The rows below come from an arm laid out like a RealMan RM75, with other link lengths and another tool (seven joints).
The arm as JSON. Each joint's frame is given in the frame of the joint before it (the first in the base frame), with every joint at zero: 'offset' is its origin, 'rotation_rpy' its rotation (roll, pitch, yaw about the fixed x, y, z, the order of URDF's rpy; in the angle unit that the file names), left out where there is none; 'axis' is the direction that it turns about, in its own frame. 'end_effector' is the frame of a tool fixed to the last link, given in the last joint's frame.
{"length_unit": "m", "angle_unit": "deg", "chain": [
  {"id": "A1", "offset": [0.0, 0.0, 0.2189], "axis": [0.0, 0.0, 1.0]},
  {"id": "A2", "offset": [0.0, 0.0, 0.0], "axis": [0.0, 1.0, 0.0]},
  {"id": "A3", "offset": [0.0, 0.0, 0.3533], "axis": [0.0, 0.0, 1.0]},
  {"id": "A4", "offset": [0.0, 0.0, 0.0], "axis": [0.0, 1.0, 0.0]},
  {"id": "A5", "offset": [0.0, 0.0, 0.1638], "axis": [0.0, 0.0, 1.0]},
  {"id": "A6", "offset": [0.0, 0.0, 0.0], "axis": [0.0, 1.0, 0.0]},
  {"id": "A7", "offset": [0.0, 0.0, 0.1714], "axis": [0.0, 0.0, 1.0]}
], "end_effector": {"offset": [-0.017, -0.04, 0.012], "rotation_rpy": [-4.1, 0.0, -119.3]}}
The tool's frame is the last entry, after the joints.
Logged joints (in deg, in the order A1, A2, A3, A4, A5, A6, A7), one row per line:
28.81, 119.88, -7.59, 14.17, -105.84, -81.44, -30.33
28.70, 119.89, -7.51, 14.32, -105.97, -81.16, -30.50
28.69, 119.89, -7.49, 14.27, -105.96, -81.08, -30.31
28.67, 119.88, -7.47, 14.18, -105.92, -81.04, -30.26
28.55, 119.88, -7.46, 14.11, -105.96, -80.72, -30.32
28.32, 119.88, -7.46, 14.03, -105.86, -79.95, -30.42
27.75, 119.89, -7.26, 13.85, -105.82, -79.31, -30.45
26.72, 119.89, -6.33, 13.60, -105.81, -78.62, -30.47
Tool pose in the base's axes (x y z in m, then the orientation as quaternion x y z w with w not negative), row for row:
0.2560, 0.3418, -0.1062, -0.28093, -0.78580, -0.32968, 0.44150
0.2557, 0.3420, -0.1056, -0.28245, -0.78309, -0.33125, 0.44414
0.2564, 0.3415, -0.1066, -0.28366, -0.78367, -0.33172, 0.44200
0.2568, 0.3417, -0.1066, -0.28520, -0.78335, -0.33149, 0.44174
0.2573, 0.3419, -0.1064, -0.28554, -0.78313, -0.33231, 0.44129
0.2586, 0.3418, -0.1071, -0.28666, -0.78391, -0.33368, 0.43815
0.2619, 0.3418, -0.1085, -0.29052, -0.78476, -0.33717, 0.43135
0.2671, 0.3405, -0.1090, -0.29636, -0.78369, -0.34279, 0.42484
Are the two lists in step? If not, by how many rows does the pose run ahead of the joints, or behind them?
The pose runs 1 row behind the joints: the pose in row i belongs to the joints in row i - 1.
